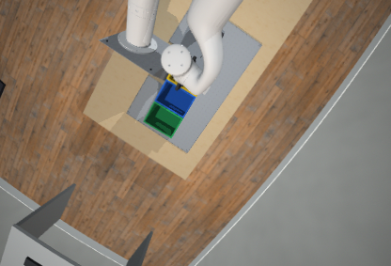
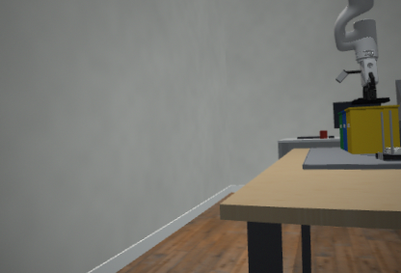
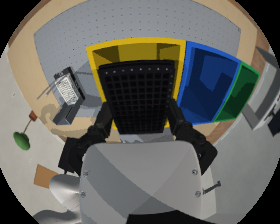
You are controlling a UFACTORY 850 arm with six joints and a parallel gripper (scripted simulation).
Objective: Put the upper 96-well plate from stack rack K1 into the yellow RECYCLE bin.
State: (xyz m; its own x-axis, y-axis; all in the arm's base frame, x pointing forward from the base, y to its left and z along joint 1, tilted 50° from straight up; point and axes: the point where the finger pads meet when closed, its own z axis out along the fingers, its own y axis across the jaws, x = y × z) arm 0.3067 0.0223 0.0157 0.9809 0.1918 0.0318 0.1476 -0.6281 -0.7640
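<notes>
Now: hand 10 mm above the black 96-well plate. From my hand the other things lie so: yellow bin 130 mm below; green bin 260 mm to the right, 130 mm below, 40 mm ahead; blue bin 130 mm to the right, 130 mm below, 20 mm ahead.
</notes>
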